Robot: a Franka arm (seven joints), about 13 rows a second.
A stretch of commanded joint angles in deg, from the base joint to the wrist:
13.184, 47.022, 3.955, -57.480, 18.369, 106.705, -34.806
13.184, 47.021, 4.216, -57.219, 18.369, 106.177, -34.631
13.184, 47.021, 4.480, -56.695, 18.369, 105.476, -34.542
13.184, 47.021, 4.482, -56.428, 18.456, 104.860, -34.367
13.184, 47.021, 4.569, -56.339, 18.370, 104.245, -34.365
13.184, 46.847, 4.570, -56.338, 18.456, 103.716, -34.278
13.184, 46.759, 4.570, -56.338, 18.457, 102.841, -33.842
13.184, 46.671, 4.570, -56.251, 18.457, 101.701, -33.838
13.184, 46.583, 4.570, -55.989, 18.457, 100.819, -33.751
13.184, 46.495, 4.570, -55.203, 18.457, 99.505, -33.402
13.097, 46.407, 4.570, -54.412, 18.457, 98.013, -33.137
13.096, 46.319, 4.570, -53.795, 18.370, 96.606, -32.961
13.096, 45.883, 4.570, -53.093, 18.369, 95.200, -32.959
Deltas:
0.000, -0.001, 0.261, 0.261, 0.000, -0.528, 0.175
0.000, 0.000, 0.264, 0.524, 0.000, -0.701, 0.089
0.000, 0.000, 0.002, 0.267, 0.087, -0.616, 0.175
0.000, 0.000, 0.087, 0.089, -0.086, -0.615, 0.002
0.000, -0.174, 0.001, 0.001, 0.086, -0.529, 0.087
0.000, -0.088, 0.000, 0.000, 0.001, -0.875, 0.436
0.000, -0.088, 0.000, 0.087, 0.000, -1.140, 0.004
0.000, -0.088, 0.000, 0.262, 0.000, -0.882, 0.087
0.000, -0.088, 0.000, 0.786, 0.000, -1.314, 0.349
-0.087, -0.088, 0.000, 0.791, 0.000, -1.492, 0.265
-0.001, -0.088, 0.000, 0.617, -0.087, -1.407, 0.176
0.000, -0.436, 0.000, 0.702, -0.001, -1.406, 0.002

